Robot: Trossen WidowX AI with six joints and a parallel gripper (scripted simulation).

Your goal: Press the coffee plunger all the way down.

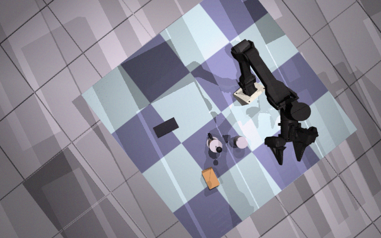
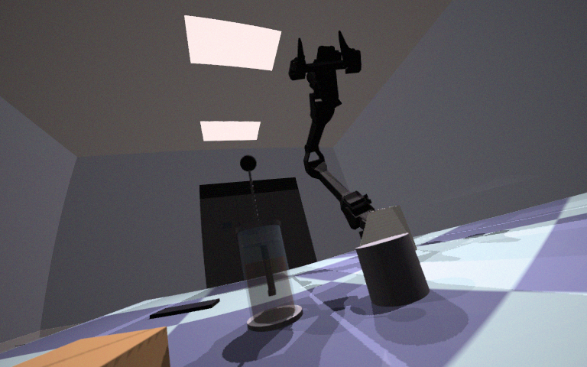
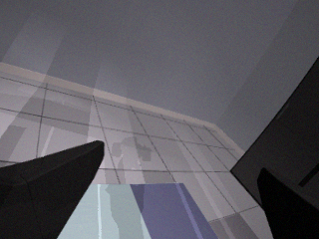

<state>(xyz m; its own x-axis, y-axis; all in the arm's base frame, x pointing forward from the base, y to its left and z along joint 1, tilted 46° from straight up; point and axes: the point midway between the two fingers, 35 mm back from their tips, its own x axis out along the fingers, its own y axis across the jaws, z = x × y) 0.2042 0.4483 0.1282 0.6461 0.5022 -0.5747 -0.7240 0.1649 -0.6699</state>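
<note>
Now: gripper tip 150 mm short of the glass coffee press, 170 mm to the left of it and 380 mm above it. From my gripper tip the other things lie so: orange box: 310 mm ahead, 480 mm below; flat black slab: 310 mm ahead, 430 mm to the right, 500 mm below.
</note>
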